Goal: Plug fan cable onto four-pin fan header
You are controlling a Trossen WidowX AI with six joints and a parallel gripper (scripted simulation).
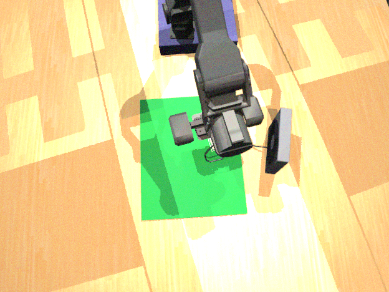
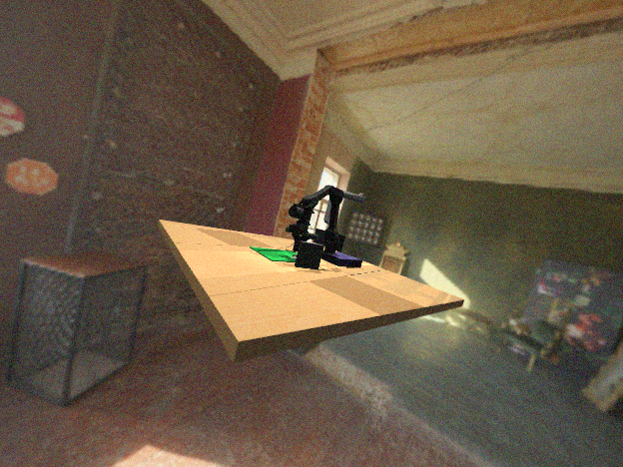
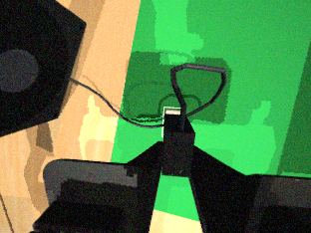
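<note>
Right now the white four-pin header is 10 mm ahead of my gripper tip and 60 mm below it. Also, from my gripper tip: black fan: 10 mm ahead, 130 mm to the left; then green board: 30 mm ahead, 50 mm to the right, 70 mm below; then dark plug: 10 mm ahead, 10 mm above.
</note>
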